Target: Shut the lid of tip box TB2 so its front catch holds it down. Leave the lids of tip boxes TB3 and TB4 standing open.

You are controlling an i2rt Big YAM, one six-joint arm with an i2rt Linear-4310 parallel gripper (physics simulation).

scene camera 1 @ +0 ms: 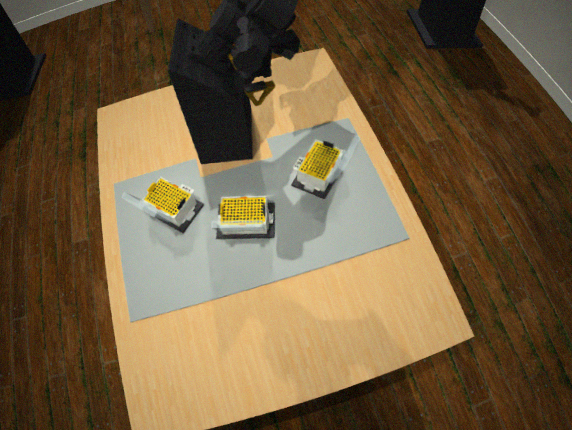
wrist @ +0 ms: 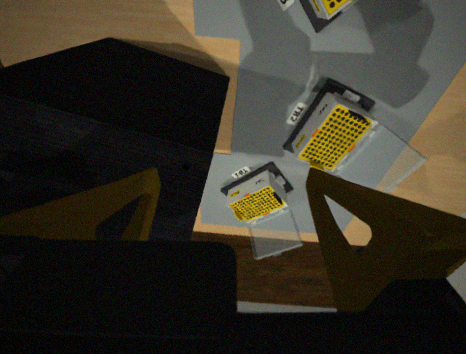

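Pixels of known places: gripper, fingertip midpoint: (scene camera 1: pixel 251 91) (wrist: pixel 233 176); arm's base at its link origin: (scene camera 1: pixel 207 54).
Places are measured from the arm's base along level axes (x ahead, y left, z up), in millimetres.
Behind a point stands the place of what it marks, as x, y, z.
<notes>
Tip box TB2 (scene camera 1: pixel 243 210) {330, 48, -259} (wrist: pixel 337 137) {334, 54, -259}, with a yellow tip rack, sits in a dark holder in the middle; its clear lid (wrist: pixel 385 155) {405, 65, -220} stands open, tilted outward. Tip box TB3 (scene camera 1: pixel 320 161) {202, 269, -258} (wrist: pixel 332 6) {223, 214, -259} is at the right in the scene view and cut off at the top of the wrist view; its lid (scene camera 1: pixel 348 150) {244, 332, -163} stands open. The third box, taken as TB4 (scene camera 1: pixel 169 197) {262, -157, -260} (wrist: pixel 257 204) {262, -162, -260}, has a blurred tag; its lid (scene camera 1: pixel 140 204) {328, -206, -172} (wrist: pixel 276 237) {324, -205, -208} stands open. My gripper (scene camera 1: pixel 251 84) {138, 104, -26} (wrist: pixel 233 176) {138, 104, -26} is open and empty, high beside the base, away from the boxes. One finger is mostly hidden in the scene view.
The black robot base block (scene camera 1: pixel 220 115) {122, 15, -113} (wrist: pixel 125 90) {16, 82, -148} stands behind the boxes at the table's back. The boxes stand on a grey mat (scene camera 1: pixel 170 280) {483, -166, -316} (wrist: pixel 270 125) {227, 14, -316} on the wooden table (scene camera 1: pixel 300 345) {684, 155, -319}. Black stands (scene camera 1: pixel 450 22) (scene camera 1: pixel 15 60) are on the floor beyond the table.
</notes>
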